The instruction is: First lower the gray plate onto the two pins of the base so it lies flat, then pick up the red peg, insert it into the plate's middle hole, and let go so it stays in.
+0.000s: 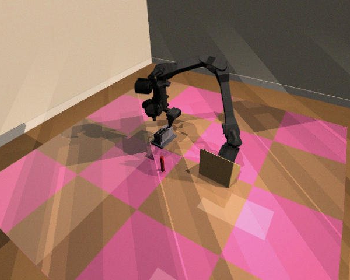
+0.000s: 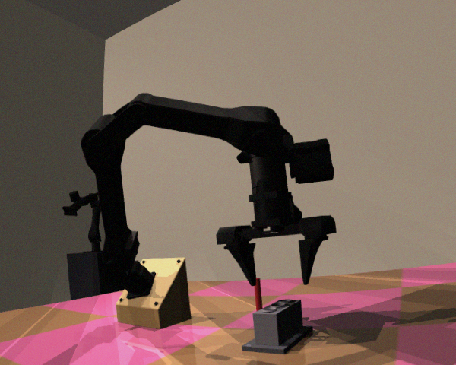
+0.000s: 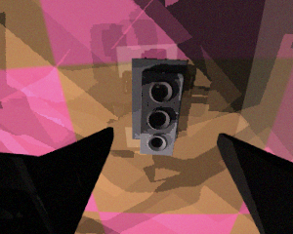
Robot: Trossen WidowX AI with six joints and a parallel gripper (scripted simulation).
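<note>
The gray plate lies 50 mm below my gripper tip. From my gripper tip the other things lie so: red peg (100 mm behind, 190 mm to the left, 50 mm below).
</note>
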